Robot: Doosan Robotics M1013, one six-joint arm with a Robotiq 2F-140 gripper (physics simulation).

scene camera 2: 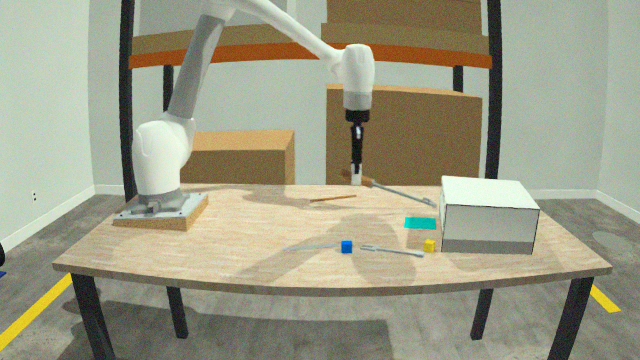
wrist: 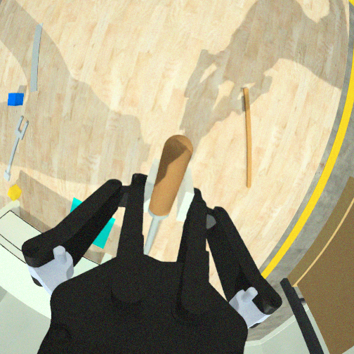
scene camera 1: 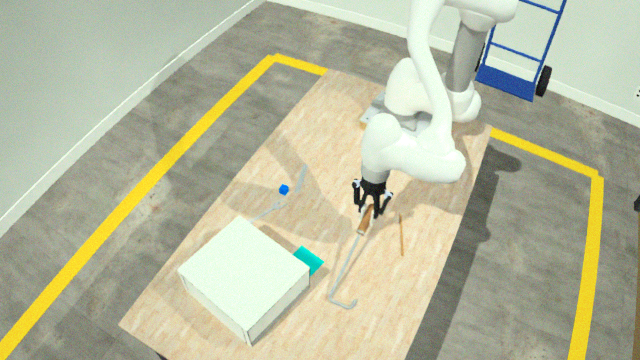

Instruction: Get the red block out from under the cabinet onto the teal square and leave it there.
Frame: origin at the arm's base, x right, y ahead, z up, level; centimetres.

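Seen in the pictures: gripper, fingertip midpoint: [scene camera 2: 355, 182] [scene camera 1: 366, 220]; arm's base, origin of the base link: [scene camera 2: 161, 205] [scene camera 1: 399, 114].
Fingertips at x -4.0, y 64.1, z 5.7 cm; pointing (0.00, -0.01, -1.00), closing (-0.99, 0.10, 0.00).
Note:
Offsets run from my fingertips to a thing's top centre. "spot": to the spot under its first point.
My gripper [scene camera 1: 368, 212] [scene camera 2: 356, 178] [wrist: 168, 174] is shut on the wooden handle of the hooked tool [scene camera 1: 365, 225] [scene camera 2: 400, 193] [wrist: 173, 167] and holds it above the table. The tool is tilted, its grey rod sloping down to the hook; whether the hook touches the table is unclear. The teal square @(spot: dx +13.9, dy +16.4, dz -9.0 cm) [scene camera 1: 309, 260] [scene camera 2: 420, 223] [wrist: 104, 233] lies flat beside the white cabinet @(dx +28.5, dy +34.7, dz +4.5 cm) [scene camera 1: 245, 270] [scene camera 2: 490, 225] [wrist: 20, 272], on the side facing the robot's base. The hook is off to one side of the square. The red block does not show in any view.
A blue block @(dx +33.7, dy -7.7, dz -6.6 cm) [scene camera 1: 283, 189] [scene camera 2: 346, 247] [wrist: 15, 99], a forked tool @(dx +35.8, dy +4.1, dz -8.2 cm) [scene camera 1: 265, 212] [scene camera 2: 395, 250] [wrist: 14, 150] and a grey strip @(dx +30.3, dy -16.5, dz -8.9 cm) [scene camera 1: 301, 178] [wrist: 36, 60] lie along one side. A yellow block @(dx +36.5, dy +14.2, dz -6.6 cm) [scene camera 2: 429, 245] [wrist: 14, 192] is near the cabinet. A thin stick @(dx -12.4, dy -5.4, dz -8.4 cm) [scene camera 1: 401, 235] [scene camera 2: 332, 198] [wrist: 248, 137] lies opposite.

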